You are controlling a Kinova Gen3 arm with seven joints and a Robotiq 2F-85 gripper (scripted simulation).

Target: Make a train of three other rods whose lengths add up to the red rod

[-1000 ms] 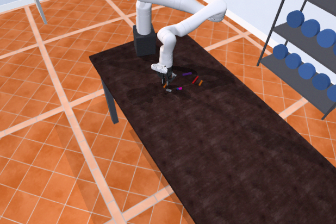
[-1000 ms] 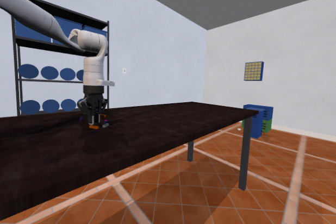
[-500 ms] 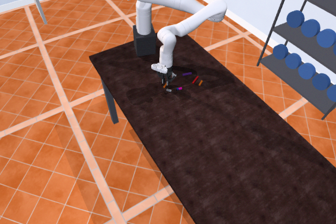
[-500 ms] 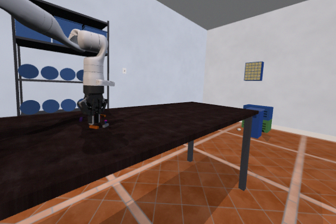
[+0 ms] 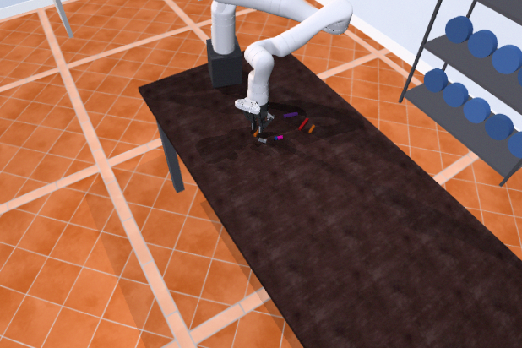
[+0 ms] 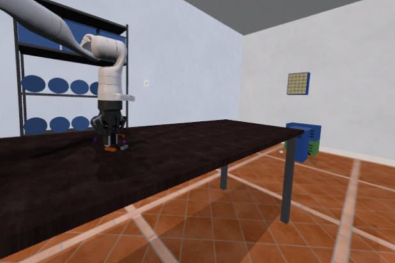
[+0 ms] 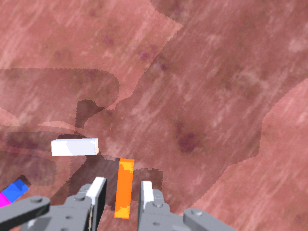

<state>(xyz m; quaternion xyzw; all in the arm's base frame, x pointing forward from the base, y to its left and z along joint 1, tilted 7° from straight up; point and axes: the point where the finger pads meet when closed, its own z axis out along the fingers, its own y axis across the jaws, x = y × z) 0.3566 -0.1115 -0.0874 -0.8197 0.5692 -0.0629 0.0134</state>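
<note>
My gripper is now 40 mm short of the grey rod, 30 mm above it and 10 mm to the left of it. Also, from my hand: purple rod: 170 mm to the left, 30 mm below, 10 mm ahead; then blue rod: 70 mm ahead, 40 mm to the left, 30 mm below; then magenta rod: 80 mm ahead, 50 mm to the left, 30 mm below.
</note>
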